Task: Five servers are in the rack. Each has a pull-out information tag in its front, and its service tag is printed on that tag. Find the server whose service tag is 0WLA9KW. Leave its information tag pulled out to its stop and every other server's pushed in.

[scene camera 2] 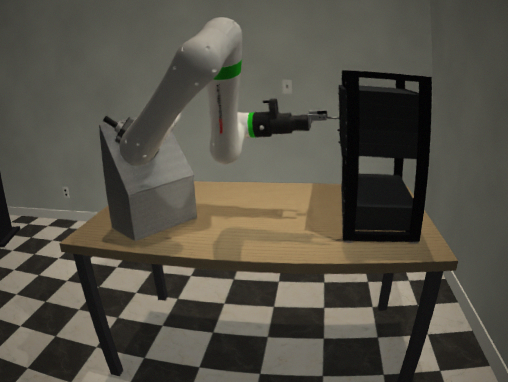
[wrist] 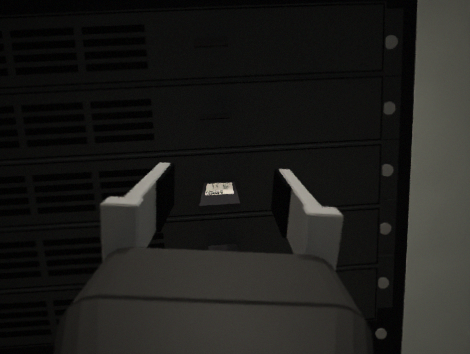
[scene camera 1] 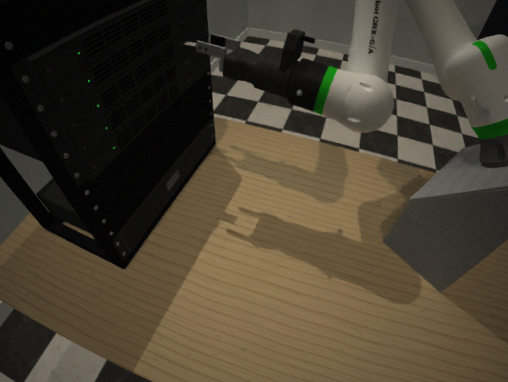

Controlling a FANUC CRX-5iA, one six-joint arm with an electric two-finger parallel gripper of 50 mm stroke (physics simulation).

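Places are measured from the arm's base along level axes (x ahead, y left, z up), in metres.
Where they show: gripper, fingertip midpoint: [scene camera 2: 326, 115] [wrist: 223, 186] [scene camera 1: 204, 42].
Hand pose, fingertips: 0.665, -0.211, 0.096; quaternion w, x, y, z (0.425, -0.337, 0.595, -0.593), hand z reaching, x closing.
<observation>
Things, the pixels of their top centre, and the offset from my fingertips, as dx, dy, dz. "spot": a spot on its surface instead. Level surfaces: height alone.
- rack at its top centre: [scene camera 2: 378, 72] +0.233, +0.023, +0.168
- top at a spot on its surface: [wrist: 340, 175] spot: +0.016, -0.094, -0.008
- information tag at its top centre: [wrist: 219, 188] +0.028, -0.009, -0.007
- fourth server's tag at its top centre: [wrist: 223, 250] +0.040, -0.014, -0.051
- wooden table at its surface level: dz -0.421
The rack [scene camera 1: 102, 232] [scene camera 2: 350, 200] [wrist: 408, 125] holds five dark servers, stacked one above another. On the third server from the top [wrist: 340, 175], the information tag [wrist: 219, 194] sticks out and shows a white label; its print is too small to read. On the top server [wrist: 300, 42] and the second server [wrist: 305, 112], the tags show as thin dark slits, apparently pushed in. The fourth server's tag [wrist: 222, 247] is partly hidden by the gripper body. The fifth's is hidden. My gripper [scene camera 1: 201, 41] [scene camera 2: 334, 118] [wrist: 223, 186] is open, its fingers apart on either side of the third tag, touching neither edge.
The rack stands on the wooden table [scene camera 1: 280, 320] [scene camera 2: 260, 245]. The arm's grey pedestal [scene camera 1: 450, 225] [scene camera 2: 162, 205] stands at the table's other end. Another dark unit [scene camera 2: 382, 197] sits low in the rack. A wall [wrist: 440, 175] shows right of the rack.
</observation>
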